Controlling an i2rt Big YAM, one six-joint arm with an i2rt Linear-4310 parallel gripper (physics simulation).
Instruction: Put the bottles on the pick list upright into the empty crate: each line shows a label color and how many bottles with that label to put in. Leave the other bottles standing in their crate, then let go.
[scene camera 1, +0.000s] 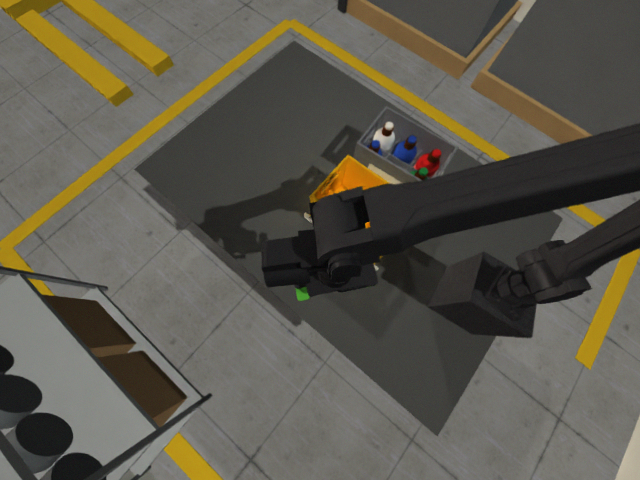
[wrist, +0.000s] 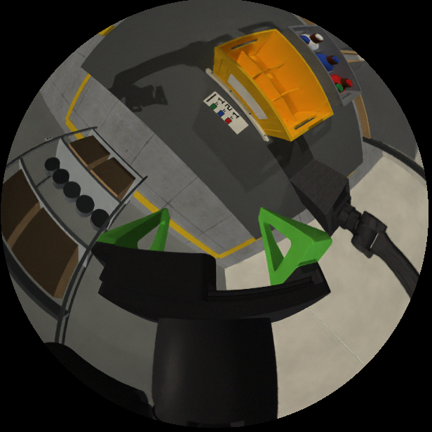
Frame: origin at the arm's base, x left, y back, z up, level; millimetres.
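Where they show: arm's base, link origin: (scene camera 1: 508, 293).
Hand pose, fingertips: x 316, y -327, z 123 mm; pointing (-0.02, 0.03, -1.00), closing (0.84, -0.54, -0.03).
Things, the pixels of their top centre, and the offset from my fingertips.
- orange crate, top centre: (scene camera 1: 366, 200) dx -267, dy -105, dz -173 mm
- grey crate, top centre: (scene camera 1: 408, 145) dx -510, dy -145, dz -173 mm
- white bottle, top centre: (scene camera 1: 389, 124) dx -536, dy -242, dz -185 mm
- red bottle, top centre: (scene camera 1: 437, 152) dx -570, dy -66, dz -185 mm
- green-capped bottle, top centre: (scene camera 1: 424, 170) dx -484, dy -52, dz -185 mm
My gripper (scene camera 1: 336, 285) (wrist: 213, 212) is open and empty, its green fingers wide apart; in scene camera 1 the arm hides one finger. The orange crate (scene camera 1: 353, 173) (wrist: 282, 127) has dividers and no bottle showing; the arm covers part of it in scene camera 1. The pick list (wrist: 226, 112) lies before it: green 1, blue 2, red 1. Behind, the grey crate (scene camera 1: 374, 157) (wrist: 352, 95) holds a white bottle (scene camera 1: 383, 139) (wrist: 314, 40), two blue bottles (scene camera 1: 405, 150) (wrist: 327, 61), a red bottle (scene camera 1: 427, 163) (wrist: 340, 80) and a green-capped bottle (scene camera 1: 421, 173) (wrist: 339, 88), all upright.
A dark block (scene camera 1: 480, 294) (wrist: 320, 190) with a jointed black arm stands on the right. A white-and-black cart (scene camera 1: 51, 356) with brown boxes and black cylinders stands at left. Wood-edged platforms (scene camera 1: 408, 33) are at the back. Yellow beams (scene camera 1: 72, 54) lie at the upper left.
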